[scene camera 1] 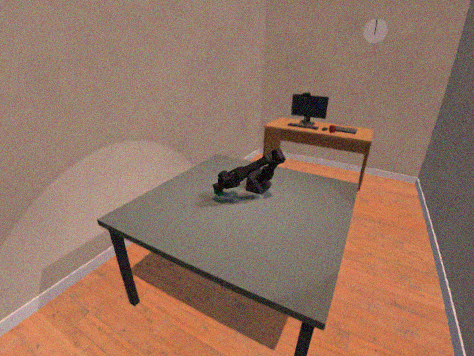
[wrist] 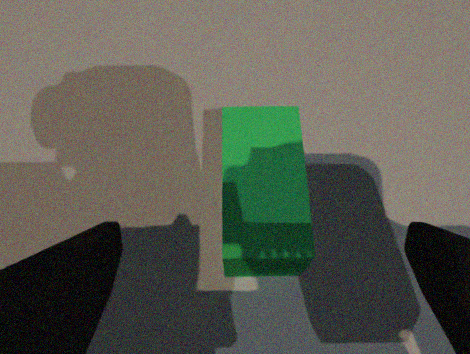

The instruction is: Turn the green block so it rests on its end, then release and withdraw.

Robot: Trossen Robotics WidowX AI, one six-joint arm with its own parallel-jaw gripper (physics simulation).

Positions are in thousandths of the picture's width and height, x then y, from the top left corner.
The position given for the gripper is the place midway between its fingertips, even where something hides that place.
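Note:
The gripper (wrist: 565,668) is visible, as is a green block (wrist: 569,651).

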